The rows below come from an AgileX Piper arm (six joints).
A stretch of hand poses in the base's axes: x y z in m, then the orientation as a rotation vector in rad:
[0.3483 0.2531 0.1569 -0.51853 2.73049 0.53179]
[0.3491 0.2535 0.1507 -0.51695 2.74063 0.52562]
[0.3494 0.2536 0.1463 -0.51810 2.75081 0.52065]
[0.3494 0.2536 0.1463 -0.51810 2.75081 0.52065]
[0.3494 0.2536 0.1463 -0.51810 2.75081 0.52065]
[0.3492 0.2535 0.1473 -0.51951 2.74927 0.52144]
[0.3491 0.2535 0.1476 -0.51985 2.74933 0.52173]
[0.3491 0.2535 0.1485 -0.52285 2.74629 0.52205]
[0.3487 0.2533 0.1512 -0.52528 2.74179 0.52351]
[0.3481 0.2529 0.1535 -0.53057 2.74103 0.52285]
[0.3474 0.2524 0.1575 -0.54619 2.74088 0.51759]
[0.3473 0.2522 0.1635 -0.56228 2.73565 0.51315]
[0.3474 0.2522 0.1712 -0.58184 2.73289 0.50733]
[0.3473 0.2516 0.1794 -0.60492 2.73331 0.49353]
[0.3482 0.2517 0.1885 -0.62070 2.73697 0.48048]
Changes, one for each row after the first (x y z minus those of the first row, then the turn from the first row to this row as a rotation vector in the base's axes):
[0.0008 0.0004 -0.0062 -0.00660 0.00771 -0.00160]
[0.0011 0.0005 -0.0106 -0.01281 0.01589 -0.00111]
[0.0011 0.0005 -0.0106 -0.01281 0.01589 -0.00111]
[0.0011 0.0005 -0.0106 -0.01281 0.01589 -0.00111]
[0.0009 0.0004 -0.0096 -0.01207 0.01471 -0.00008]
[0.0008 0.0004 -0.0093 -0.01195 0.01485 0.00019]
[0.0008 0.0004 -0.0084 -0.01129 0.01218 0.00221]
[0.0004 0.0002 -0.0057 -0.00942 0.00843 0.00394]
[-0.0002 -0.0002 -0.0034 -0.01035 0.00770 0.00749]
[-0.0009 -0.0007 0.0006 -0.01581 0.00659 0.01761]
[-0.0010 -0.0009 0.0066 -0.01939 0.00106 0.02803]
[-0.0009 -0.0009 0.0143 -0.02505 -0.00230 0.04077]
[-0.0010 -0.0015 0.0225 -0.03719 -0.00456 0.05498]
[-0.0001 -0.0014 0.0316 -0.04874 -0.00379 0.06429]

